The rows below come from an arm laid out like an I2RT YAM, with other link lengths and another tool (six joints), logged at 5 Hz.
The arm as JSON. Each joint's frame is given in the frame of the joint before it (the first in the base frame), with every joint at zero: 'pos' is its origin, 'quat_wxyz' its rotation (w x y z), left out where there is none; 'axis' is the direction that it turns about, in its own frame. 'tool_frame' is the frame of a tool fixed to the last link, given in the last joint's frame.
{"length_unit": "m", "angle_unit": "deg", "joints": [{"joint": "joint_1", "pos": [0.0, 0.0, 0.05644], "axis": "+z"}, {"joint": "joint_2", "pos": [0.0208, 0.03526, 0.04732], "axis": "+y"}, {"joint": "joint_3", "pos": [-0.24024, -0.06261, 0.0], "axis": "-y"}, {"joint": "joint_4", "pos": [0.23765, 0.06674, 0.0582], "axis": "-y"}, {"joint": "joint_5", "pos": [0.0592, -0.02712, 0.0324], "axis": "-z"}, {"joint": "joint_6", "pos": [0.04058, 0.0, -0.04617], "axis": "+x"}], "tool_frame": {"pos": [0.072, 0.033, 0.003], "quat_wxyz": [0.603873, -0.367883, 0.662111, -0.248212]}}
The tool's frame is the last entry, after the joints.
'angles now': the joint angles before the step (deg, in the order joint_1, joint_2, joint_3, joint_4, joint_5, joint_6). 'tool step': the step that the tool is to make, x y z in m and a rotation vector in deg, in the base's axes. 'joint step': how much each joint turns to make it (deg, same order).
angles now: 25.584, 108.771, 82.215, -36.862, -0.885, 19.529
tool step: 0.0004, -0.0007, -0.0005, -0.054, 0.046, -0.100
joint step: -0.106, 0.057, -0.020, 0.012, 0.023, -0.018
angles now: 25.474, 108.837, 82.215, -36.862, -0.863, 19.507
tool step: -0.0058, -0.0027, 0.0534, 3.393, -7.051, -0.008
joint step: 0.003, -7.844, 0.003, -0.021, -0.020, 0.025
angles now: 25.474, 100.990, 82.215, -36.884, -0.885, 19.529
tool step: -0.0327, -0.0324, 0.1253, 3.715, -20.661, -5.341
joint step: 0.001, -19.677, -0.014, 0.621, 7.650, -0.065
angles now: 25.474, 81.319, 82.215, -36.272, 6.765, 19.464
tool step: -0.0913, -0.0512, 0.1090, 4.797, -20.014, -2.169
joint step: -0.008, -22.751, 0.010, -2.171, 3.751, -2.975
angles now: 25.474, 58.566, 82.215, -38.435, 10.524, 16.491
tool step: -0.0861, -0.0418, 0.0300, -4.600, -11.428, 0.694
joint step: -0.630, -16.303, -0.200, -5.983, 0.221, -9.267
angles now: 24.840, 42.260, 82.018, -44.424, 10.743, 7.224
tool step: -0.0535, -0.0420, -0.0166, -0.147, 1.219, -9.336
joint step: -9.283, -11.088, -0.031, -12.305, 0.027, 0.291
